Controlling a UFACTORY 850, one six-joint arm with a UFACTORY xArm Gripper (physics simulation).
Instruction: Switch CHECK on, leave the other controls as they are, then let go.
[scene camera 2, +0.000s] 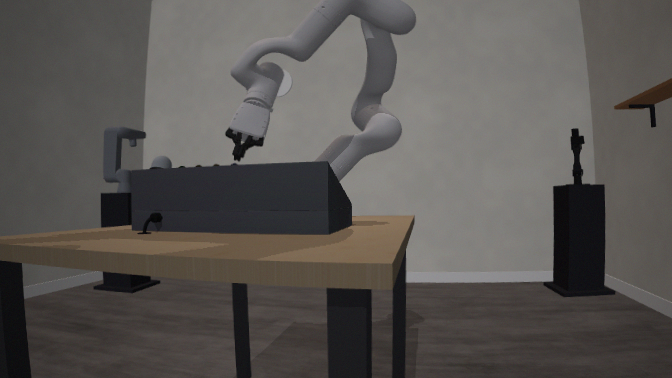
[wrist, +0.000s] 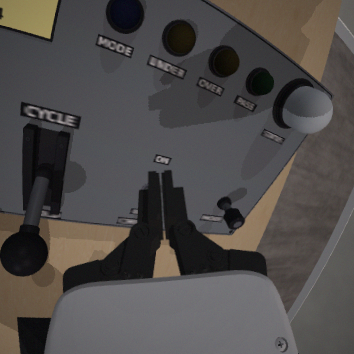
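Scene:
You can see the gripper in scene camera 2 and in the wrist view as well, and on the gripper (scene camera 2: 239, 150) and (wrist: 157, 187) are the same spot.

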